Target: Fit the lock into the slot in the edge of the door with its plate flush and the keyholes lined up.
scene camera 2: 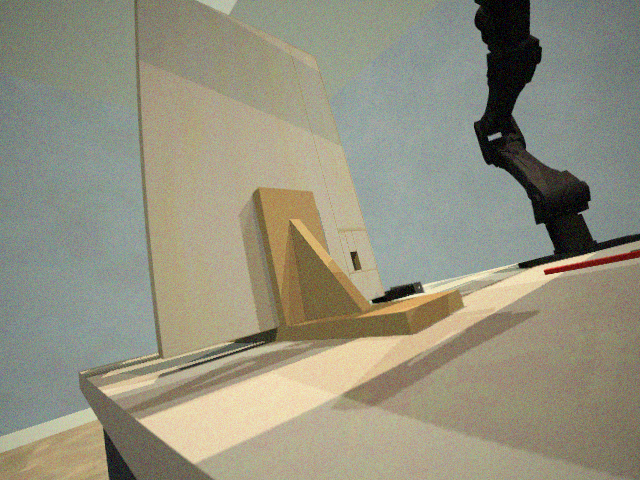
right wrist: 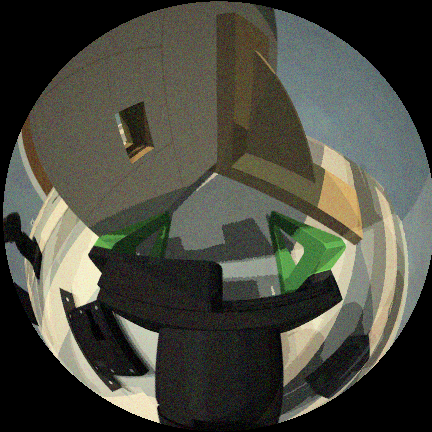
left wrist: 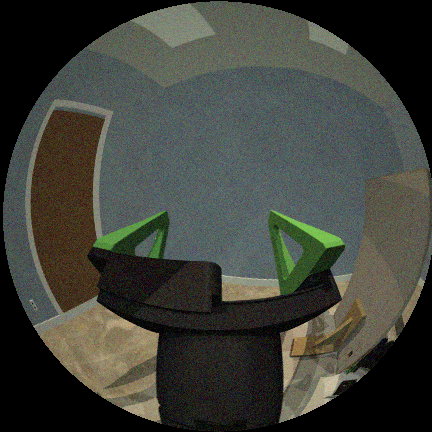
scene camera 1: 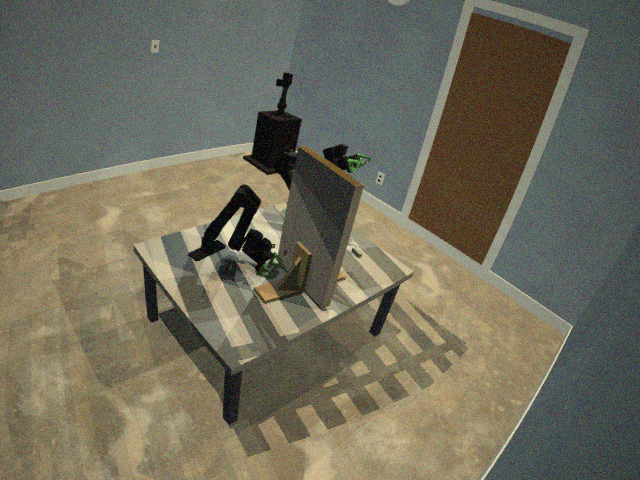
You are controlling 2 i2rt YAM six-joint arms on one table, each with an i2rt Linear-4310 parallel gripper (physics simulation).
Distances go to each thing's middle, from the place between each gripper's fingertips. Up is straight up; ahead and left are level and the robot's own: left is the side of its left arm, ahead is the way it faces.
Scene:
I see the tan wooden bracket [scene camera 2: 314,299] 120 mm ahead of my right hand, 90 mm above it and 50 mm to the left of it. The rest, counted from my right hand: grey door panel [scene camera 2: 224,108] 310 mm above, 120 mm ahead, 50 mm to the left; then small dark block [right wrist: 352,348] 200 mm to the right, 130 mm behind, 10 mm above; then dark lock [right wrist: 95,331] 190 mm behind, 60 mm to the left.
I see the grey door panel 45 cm to the right of my left hand, 20 cm below it and 14 cm ahead of it. Round my left hand: small dark block (70 cm to the right, 49 cm below, 11 cm behind); tan wooden bracket (45 cm to the right, 41 cm below, 14 cm ahead); dark lock (50 cm below, 44 cm to the right, 17 cm behind).

